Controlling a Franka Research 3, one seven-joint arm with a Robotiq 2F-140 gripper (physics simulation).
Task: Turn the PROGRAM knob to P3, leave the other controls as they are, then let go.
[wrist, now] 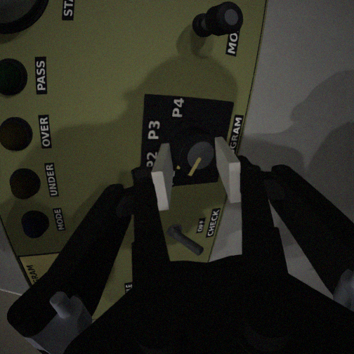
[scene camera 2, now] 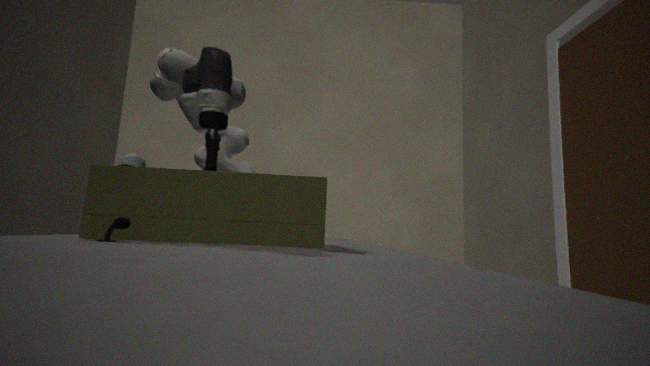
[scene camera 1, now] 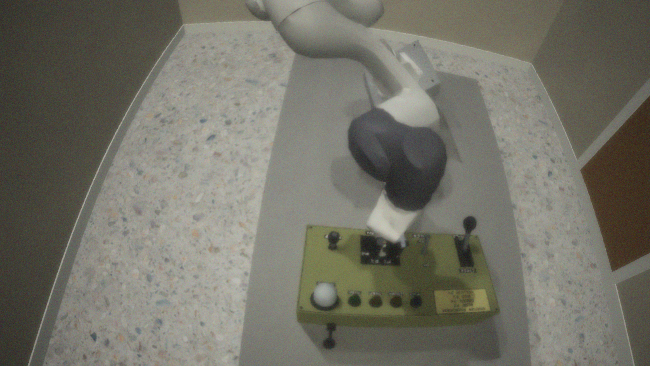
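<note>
The round dark PROGRAM knob (wrist: 201, 150) shows in the wrist view on its black plate (wrist: 162, 110) (scene camera 1: 367, 257). Its yellow pointer line slants to the lower left, toward the largely hidden label beside the left finger, below P2 in that view. The P3 label (wrist: 154, 130) and the P4 label (wrist: 178, 107) are readable; P2 is partly covered. My gripper (wrist: 193, 154) (scene camera 2: 211, 167) is partly open, its pale pads on either side of the knob with gaps to it. Whether the pads reach down to the knob's height is hard to tell.
The green panel (scene camera 1: 345, 272) (scene camera 2: 200, 200) also bears a toggle switch (wrist: 185, 240) close below the knob in the wrist view, a black MODE-side knob (wrist: 223, 19), a lever (scene camera 1: 468, 232), a white dome (scene camera 1: 325, 295) and several round coloured lamps or buttons.
</note>
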